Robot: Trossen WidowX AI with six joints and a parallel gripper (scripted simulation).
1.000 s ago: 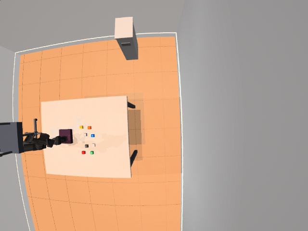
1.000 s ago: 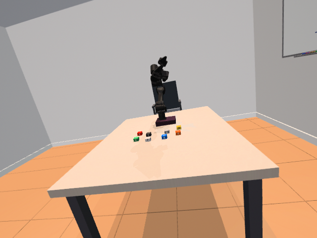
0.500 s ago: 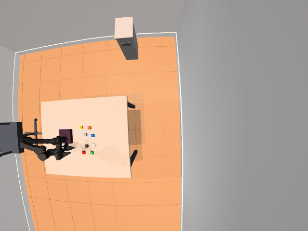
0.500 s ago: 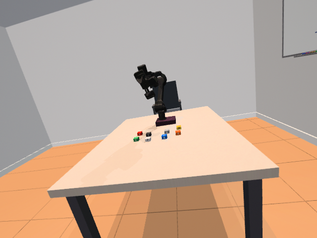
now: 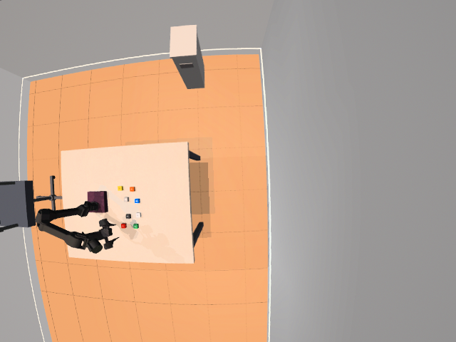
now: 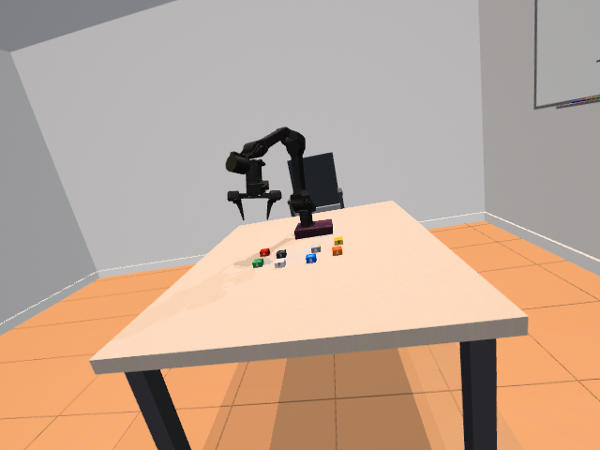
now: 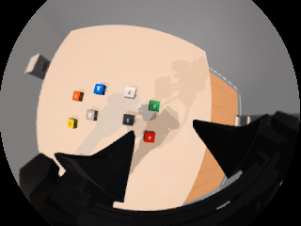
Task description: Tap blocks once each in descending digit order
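Now: the grey block 19 cm to the left of my gripper tip, 14 cm below it and 4 cm behind it. From my gripper tip the other things lie so: green block: 14 cm below, 5 cm ahead, 1 cm to the right; then red block: 14 cm below, 5 cm behind, 2 cm to the right; then black block: 14 cm below, 6 cm to the left, 2 cm behind.
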